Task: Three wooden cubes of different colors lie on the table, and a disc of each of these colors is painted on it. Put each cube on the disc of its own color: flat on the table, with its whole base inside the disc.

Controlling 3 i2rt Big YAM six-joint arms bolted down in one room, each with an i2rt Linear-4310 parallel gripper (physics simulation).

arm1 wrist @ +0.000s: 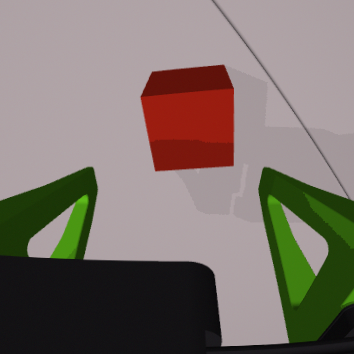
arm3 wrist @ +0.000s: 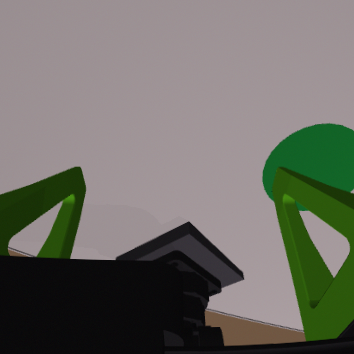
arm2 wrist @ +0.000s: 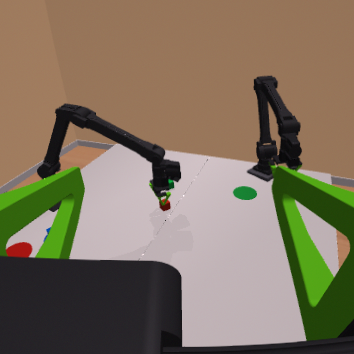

Labels:
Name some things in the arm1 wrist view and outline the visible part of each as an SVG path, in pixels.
A red cube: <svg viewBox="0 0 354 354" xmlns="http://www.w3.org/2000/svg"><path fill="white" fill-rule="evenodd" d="M224 64L151 71L140 95L155 171L233 166L233 86Z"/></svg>

